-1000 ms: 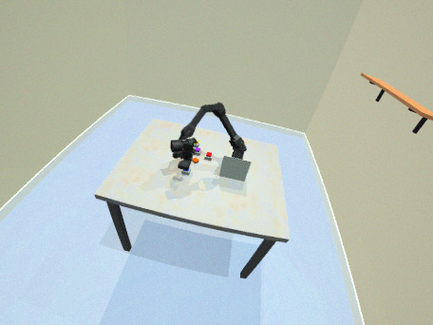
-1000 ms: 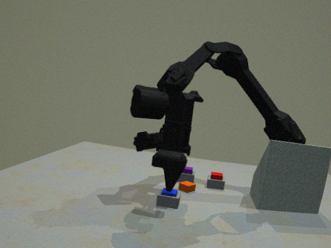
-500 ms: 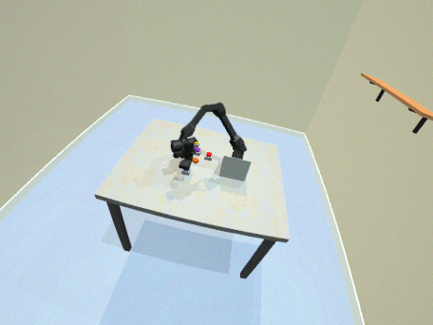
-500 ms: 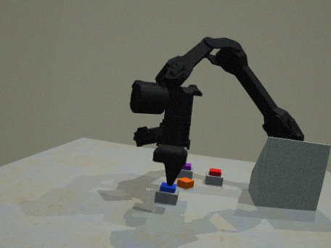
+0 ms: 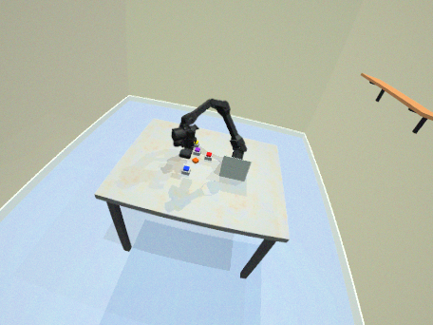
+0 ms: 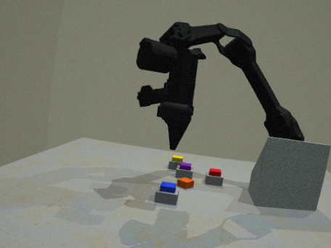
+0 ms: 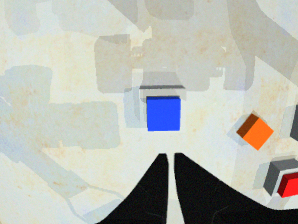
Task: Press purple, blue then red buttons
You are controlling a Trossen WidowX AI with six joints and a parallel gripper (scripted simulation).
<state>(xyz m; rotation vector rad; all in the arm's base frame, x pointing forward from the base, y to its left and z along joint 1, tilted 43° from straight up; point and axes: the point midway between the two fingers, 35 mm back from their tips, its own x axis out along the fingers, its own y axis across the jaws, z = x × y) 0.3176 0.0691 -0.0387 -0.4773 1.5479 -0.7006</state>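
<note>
The red button is 140 mm behind my gripper tip, 180 mm to the right of it and 90 mm below it. From my gripper tip the other things lie so: orange block: 50 mm behind, 120 mm to the right, 110 mm below; blue button: 90 mm below; purple button: 50 mm behind, 210 mm to the right, 90 mm below.
</note>
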